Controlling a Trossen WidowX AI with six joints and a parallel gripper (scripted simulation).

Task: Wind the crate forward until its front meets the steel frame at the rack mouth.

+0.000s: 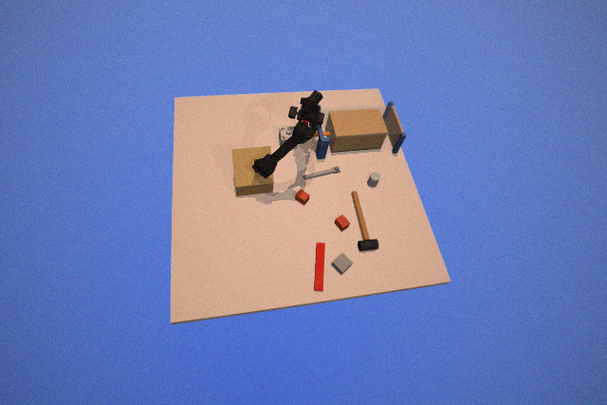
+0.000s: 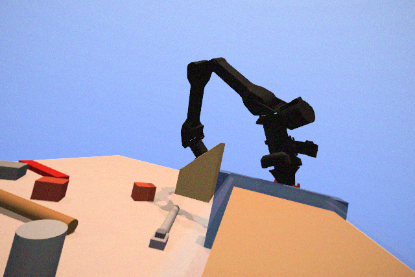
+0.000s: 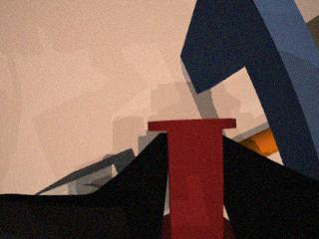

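The winch handle lies 4 cm behind my gripper tip, 3 cm to the right of it and 3 cm below it. Round my gripper tip: grey winch (12 cm behind, 6 cm to the right, 10 cm below); blue steel frame (6 cm ahead, 5 cm to the right, 2 cm below); red knob (1 cm behind, 2 cm to the right).
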